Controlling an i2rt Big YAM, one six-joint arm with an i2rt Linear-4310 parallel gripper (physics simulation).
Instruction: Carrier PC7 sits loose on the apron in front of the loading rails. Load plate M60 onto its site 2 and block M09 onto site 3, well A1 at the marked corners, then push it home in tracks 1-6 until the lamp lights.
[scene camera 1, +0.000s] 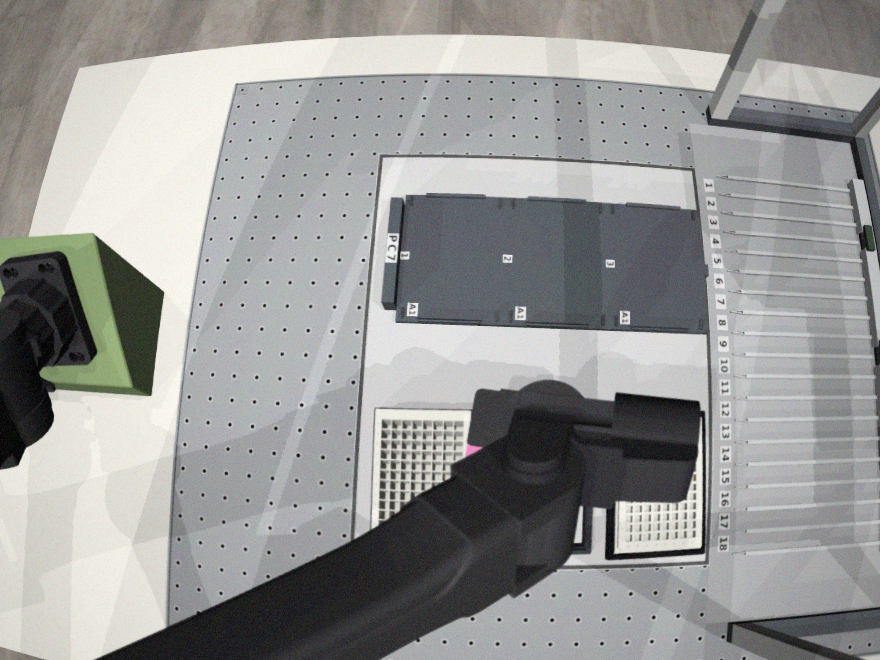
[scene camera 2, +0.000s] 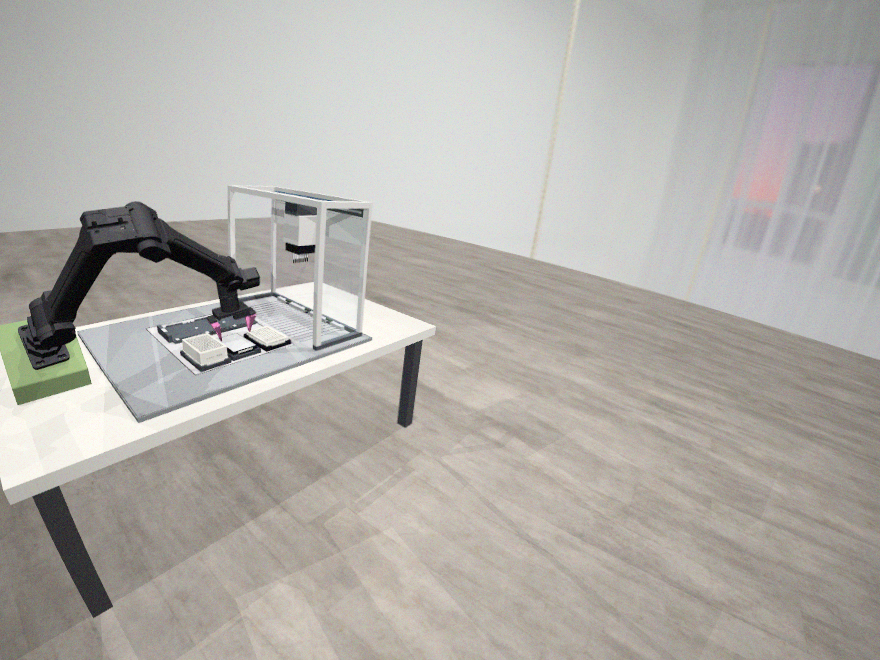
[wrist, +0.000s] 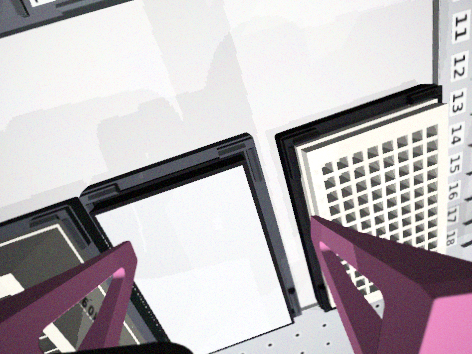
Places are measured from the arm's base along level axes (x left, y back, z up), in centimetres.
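Pixels of known places: gripper, between the fingertips: (scene camera 2: 235, 336) (wrist: 221, 238); arm's base, origin of its link: (scene camera 1: 50, 307) (scene camera 2: 44, 344).
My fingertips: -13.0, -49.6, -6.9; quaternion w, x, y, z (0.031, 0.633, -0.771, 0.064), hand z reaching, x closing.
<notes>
Ahead of a thing's pixels: the offset from my fingertips to its top centre, as dx, dy, dz.
Carrier PC7 {+18.6, -0.6, -0.3} (scene camera 1: 561, 284) (scene camera 2: 186, 329) (wrist: 7, 22) lies flat on the apron (scene camera 1: 440, 358), sites 1-3 bare, A1 marks along the lower edge in scene camera 1. A tall cream block {-2.6, +12.3, +2.1} (scene camera 1: 424, 436) (scene camera 2: 204, 348) (wrist: 35, 255) sits in the left holder; its label is partly covered in the wrist view. A low cream well plate {-3.9, -9.6, -0.6} (scene camera 1: 657, 525) (scene camera 2: 267, 335) (wrist: 380, 185) sits in the right holder, its label not readable. My gripper (scene camera 2: 234, 334) (wrist: 221, 238) is open and empty above the middle holder, left finger over the block's side, right finger over the well plate's near side.
The middle holder {-2.7, +1.7, -0.6} (scene camera 2: 243, 350) (wrist: 272, 240) has a plain white face inside. Numbered rails (scene camera 1: 803, 312) run right of the apron. A framed enclosure (scene camera 2: 319, 277) with a hanging head {+7.7, -33.6, +36.9} (scene camera 2: 299, 230) stands over them. A green pedestal (scene camera 1: 127, 319) (scene camera 2: 53, 377) bears the arm.
</notes>
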